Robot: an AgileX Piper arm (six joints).
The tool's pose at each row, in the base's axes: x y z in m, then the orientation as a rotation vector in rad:
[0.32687 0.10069 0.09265 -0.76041 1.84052 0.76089]
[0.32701 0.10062 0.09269 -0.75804 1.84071 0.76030]
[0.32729 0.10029 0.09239 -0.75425 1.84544 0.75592]
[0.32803 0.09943 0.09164 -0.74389 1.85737 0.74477]
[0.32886 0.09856 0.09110 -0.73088 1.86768 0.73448]
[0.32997 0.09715 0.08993 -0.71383 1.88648 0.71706]
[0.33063 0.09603 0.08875 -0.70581 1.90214 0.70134]
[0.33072 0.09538 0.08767 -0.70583 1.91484 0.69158]
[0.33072 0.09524 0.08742 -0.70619 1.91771 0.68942]
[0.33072 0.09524 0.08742 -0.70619 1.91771 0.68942]
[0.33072 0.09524 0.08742 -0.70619 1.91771 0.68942]
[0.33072 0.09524 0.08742 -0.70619 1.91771 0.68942]
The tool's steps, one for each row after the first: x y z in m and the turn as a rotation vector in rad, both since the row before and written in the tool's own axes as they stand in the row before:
[-0.00007 -0.00014 0.00001 0.00155 -0.00084 0.00109]
[0.00024 -0.00047 0.00000 0.00518 0.00265 0.00208]
[0.00059 -0.00123 -0.00001 0.01349 0.00639 0.00565]
[0.00036 -0.00127 -0.00002 0.01397 0.00389 0.00684]
[0.00092 -0.00193 -0.00003 0.02132 0.01005 0.00945]
[0.00103 -0.00142 -0.00001 0.01566 0.01119 0.00387]
[0.00106 -0.00068 -0.00001 0.00756 0.01165 0.00080]
[0.00025 -0.00014 0.00000 0.00151 0.00278 0.00000]
[0.00000 0.00000 0.00000 0.00000 0.00000 0.00000]
[0.00000 0.00000 0.00000 0.00000 0.00000 0.00000]
[0.00000 0.00000 0.00000 0.00000 0.00000 0.00000]

